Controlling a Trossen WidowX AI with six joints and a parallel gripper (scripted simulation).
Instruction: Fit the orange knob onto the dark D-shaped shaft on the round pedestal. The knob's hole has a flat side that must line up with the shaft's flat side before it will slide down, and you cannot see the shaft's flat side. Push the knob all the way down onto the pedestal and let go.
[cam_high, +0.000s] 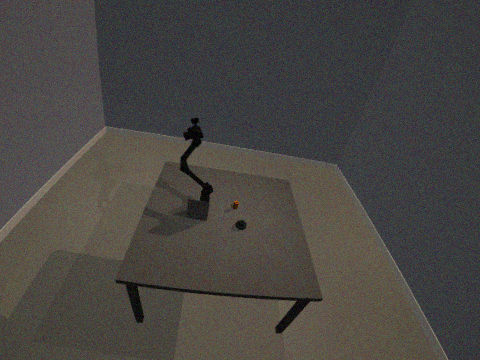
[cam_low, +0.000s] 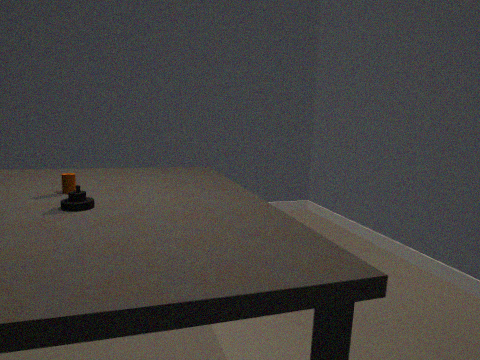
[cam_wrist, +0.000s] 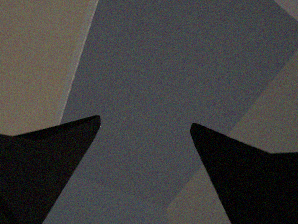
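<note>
My gripper tip is now 360 mm short of the orange knob, 540 mm to the left of it and 440 mm above it. Round my gripper tip: dark pedestal: 380 mm ahead, 740 mm to the right, 440 mm below.
</note>
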